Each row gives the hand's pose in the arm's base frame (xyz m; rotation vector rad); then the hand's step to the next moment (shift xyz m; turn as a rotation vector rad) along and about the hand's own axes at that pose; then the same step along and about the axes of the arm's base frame.
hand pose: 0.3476 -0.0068 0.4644 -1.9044 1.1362 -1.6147
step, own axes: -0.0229 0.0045 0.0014 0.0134 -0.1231 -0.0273
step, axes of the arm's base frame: -0.0002 0.0149 -0.0180 0.0141 0.0678 0.1062
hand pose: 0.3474 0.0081 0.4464 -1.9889 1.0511 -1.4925
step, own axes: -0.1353 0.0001 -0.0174 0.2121 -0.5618 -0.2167
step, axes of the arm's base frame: -0.0339 0.1075 -0.0769 -0.0027 0.2002 0.6062
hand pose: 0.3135 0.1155 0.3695 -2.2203 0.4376 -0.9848
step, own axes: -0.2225 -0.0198 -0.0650 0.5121 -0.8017 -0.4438
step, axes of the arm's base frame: -0.1950 0.1047 -0.0717 0.0335 0.1156 1.0428
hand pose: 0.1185 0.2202 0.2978 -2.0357 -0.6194 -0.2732
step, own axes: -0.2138 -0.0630 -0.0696 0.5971 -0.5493 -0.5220
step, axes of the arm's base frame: -0.2104 -0.1008 -0.0090 0.2435 -0.0289 0.9331
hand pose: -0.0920 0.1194 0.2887 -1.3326 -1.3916 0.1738
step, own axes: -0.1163 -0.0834 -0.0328 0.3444 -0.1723 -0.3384
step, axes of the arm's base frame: -0.0577 -0.1350 0.0039 0.2536 0.0125 0.4453
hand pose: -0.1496 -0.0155 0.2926 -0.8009 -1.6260 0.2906
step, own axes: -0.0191 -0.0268 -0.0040 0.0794 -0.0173 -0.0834
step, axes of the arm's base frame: -0.0048 -0.0327 0.0023 0.0711 0.0179 0.0905
